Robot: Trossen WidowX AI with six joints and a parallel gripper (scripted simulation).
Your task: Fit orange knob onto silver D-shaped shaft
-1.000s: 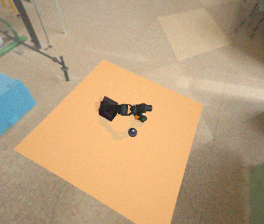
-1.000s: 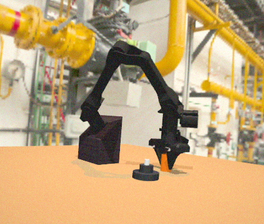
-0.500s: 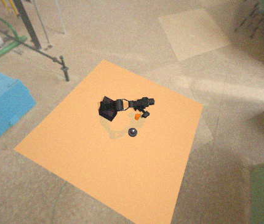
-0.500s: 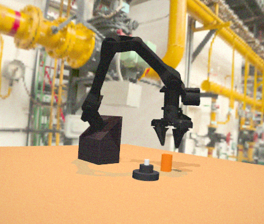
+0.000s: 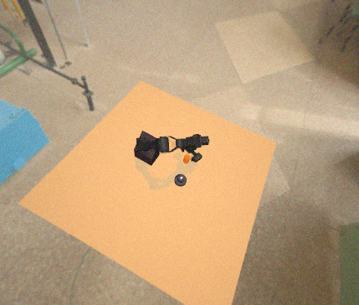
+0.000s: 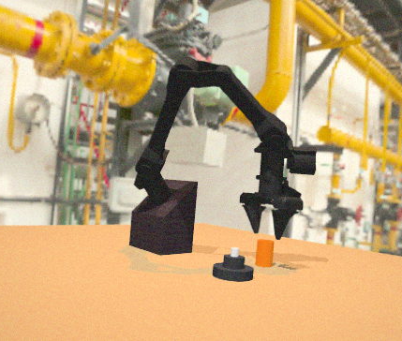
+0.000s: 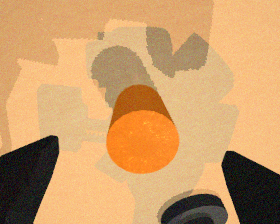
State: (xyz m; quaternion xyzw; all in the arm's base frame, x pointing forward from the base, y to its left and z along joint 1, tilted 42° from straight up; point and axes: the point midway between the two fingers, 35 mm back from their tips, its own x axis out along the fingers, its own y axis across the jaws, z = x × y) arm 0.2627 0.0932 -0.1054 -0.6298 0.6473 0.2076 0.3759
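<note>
Right now my gripper tip is 3 cm above the orange knob. Also, from my gripper tip: round black pedestal (15 cm to the right, 5 cm ahead, 4 cm below).
</note>
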